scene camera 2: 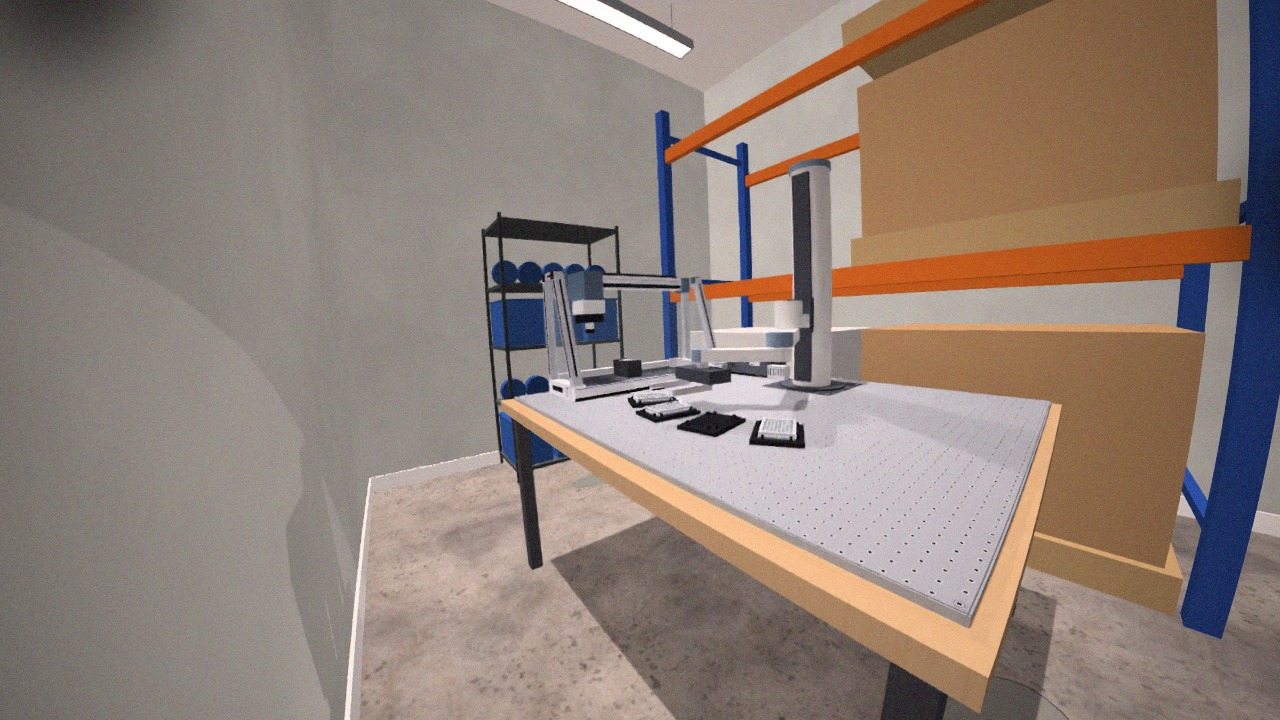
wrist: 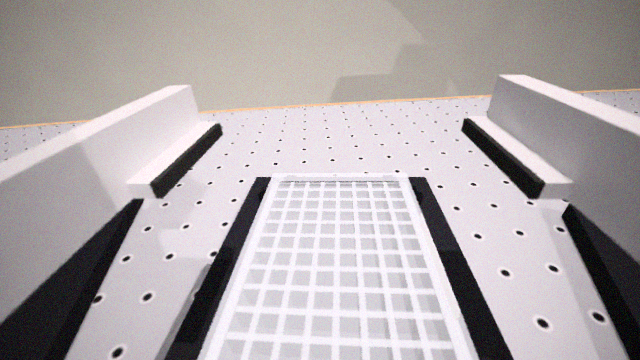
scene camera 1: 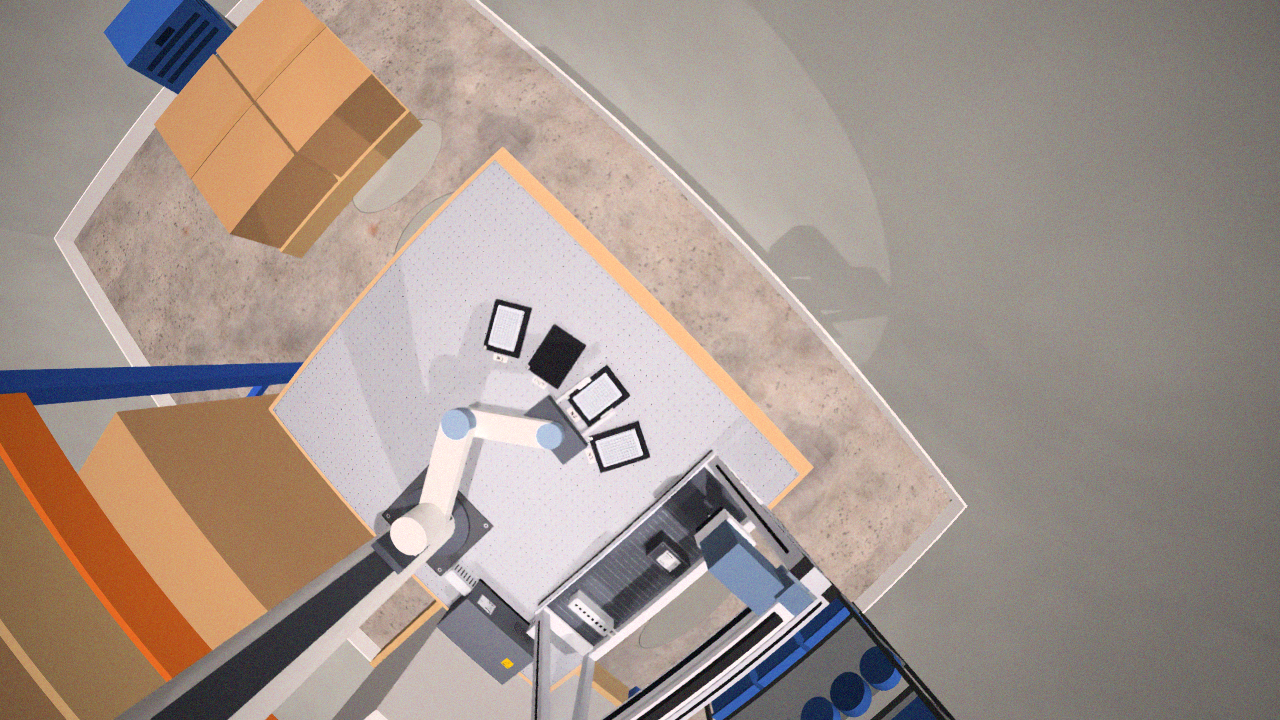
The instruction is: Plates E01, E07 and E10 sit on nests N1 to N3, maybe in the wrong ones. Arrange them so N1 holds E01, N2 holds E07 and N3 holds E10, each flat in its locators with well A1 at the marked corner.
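Where they show: gripper, fingertip midpoint: (scene camera 2: 660,390) (wrist: 337,106) (scene camera 1: 601,394); arm's base at its link origin: (scene camera 2: 811,388).
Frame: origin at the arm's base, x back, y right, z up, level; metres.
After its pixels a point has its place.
Note:
My gripper (scene camera 1: 597,398) {x -0.736, y 0.083, z 0.093 m} (wrist: 337,106) {x -0.736, y 0.083, z 0.093 m} is open and empty. Its fingers stand apart on both sides above a white gridded plate (wrist: 340,260) {x -0.710, y 0.081, z 0.034 m}, which is lower and rests on a black nest (wrist: 465,295) {x -0.696, y 0.130, z 0.025 m}. This plate also shows in scene camera 1 (scene camera 1: 597,396) {x -0.714, y 0.079, z 0.038 m} and scene camera 2 (scene camera 2: 671,409) {x -0.730, y 0.040, z 0.038 m}. A second white plate (scene camera 1: 619,445) {x -0.656, y 0.233, z 0.038 m} (scene camera 2: 652,397) {x -0.666, y 0.217, z 0.037 m} sits on the nest nearest the gantry machine. A third white plate (scene camera 1: 508,327) {x -0.661, y -0.265, z 0.038 m} (scene camera 2: 777,428) {x -0.674, y -0.284, z 0.039 m} sits on the nest at the other end. Between it and the gripper's plate is an empty black nest (scene camera 1: 556,356) {x -0.706, y -0.097, z 0.025 m} (scene camera 2: 711,422) {x -0.712, y -0.104, z 0.025 m}. Plate names, nest labels and A1 corners are unreadable.
The pale arm (scene camera 1: 510,428) {x -0.511, y -0.022, z 0.204 m} (scene camera 2: 742,354) {x -0.522, y -0.058, z 0.190 m} reaches from its column (scene camera 2: 812,268) {x -0.065, y -0.038, z 0.481 m} over the perforated table top (scene camera 1: 429,295) {x -0.533, y -0.543, z 0.013 m} (scene camera 2: 859,465) {x -0.700, y -0.488, z 0.013 m}. A gantry machine (scene camera 1: 617,537) {x -0.433, y 0.450, z 0.023 m} (scene camera 2: 559,331) {x -0.850, y 0.556, z 0.275 m} stands beside the end nest. A dark grey box (scene camera 1: 487,631) {x 0.076, y 0.374, z 0.128 m} lies near the arm's base.

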